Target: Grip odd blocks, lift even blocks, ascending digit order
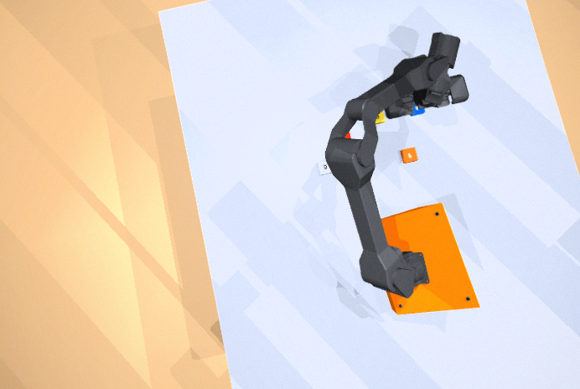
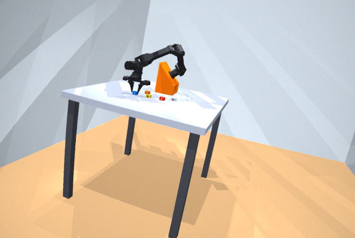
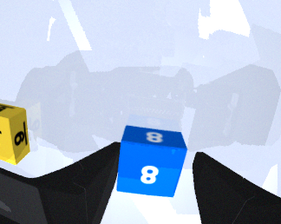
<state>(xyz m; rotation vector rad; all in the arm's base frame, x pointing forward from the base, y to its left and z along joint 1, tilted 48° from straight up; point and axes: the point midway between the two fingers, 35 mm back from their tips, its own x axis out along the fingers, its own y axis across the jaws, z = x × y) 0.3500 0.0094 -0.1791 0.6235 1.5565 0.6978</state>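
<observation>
My gripper tip is now 1 cm past the yellow block and 10 cm to the right of it. From my gripper tip the other things lie so: blue block (1 cm behind); red block (3 cm behind, 19 cm to the left); orange block (12 cm behind, 5 cm to the left).
</observation>
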